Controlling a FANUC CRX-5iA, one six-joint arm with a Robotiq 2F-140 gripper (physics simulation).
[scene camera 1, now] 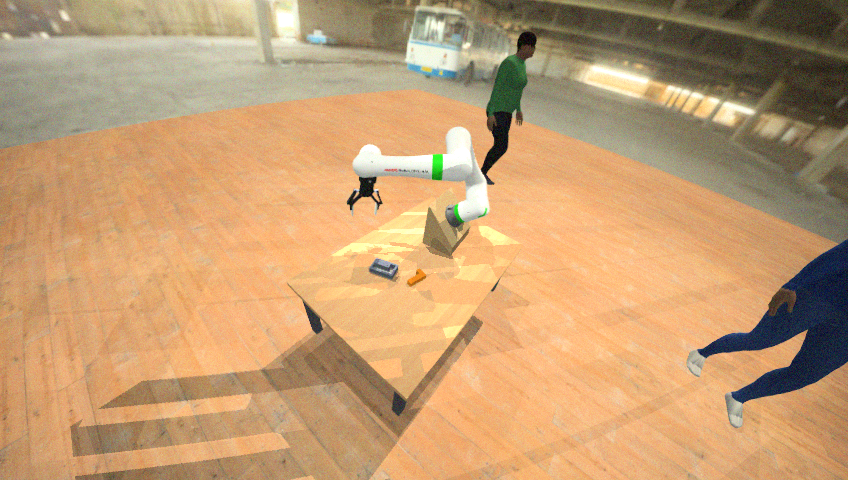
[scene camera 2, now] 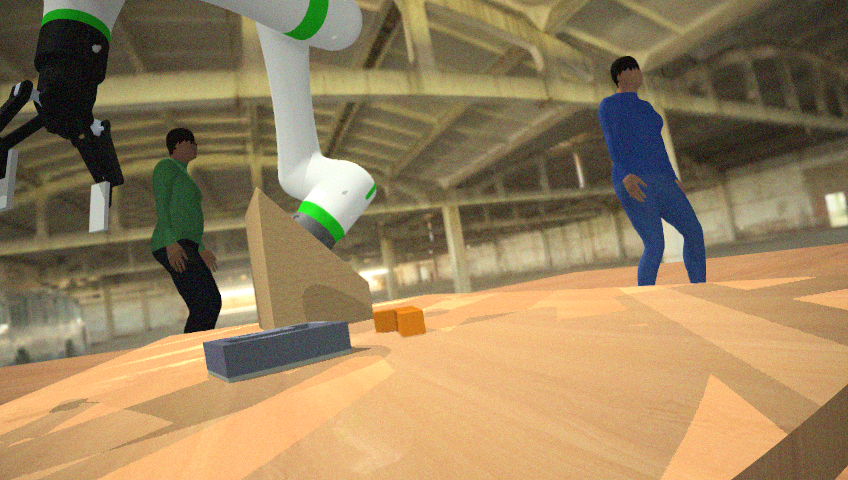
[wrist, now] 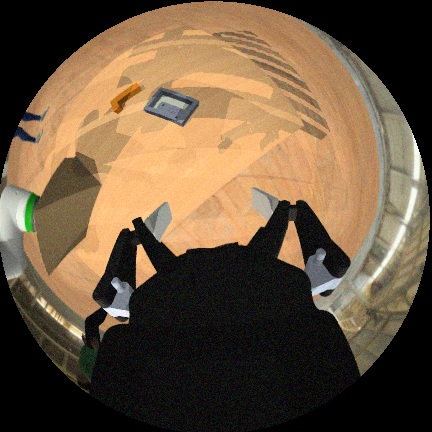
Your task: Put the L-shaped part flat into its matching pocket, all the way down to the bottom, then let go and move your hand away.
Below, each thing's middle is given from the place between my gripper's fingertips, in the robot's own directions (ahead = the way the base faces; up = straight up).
Scene:
My hand is 27 cm to the right of the grey pocket block [scene camera 2: 236, 358], 19 cm above it and 7 cm short of it. The rest, counted from my hand: orange L-shaped part [scene camera 2: 409, 320] 44 cm to the left, 19 cm below, 2 cm behind.

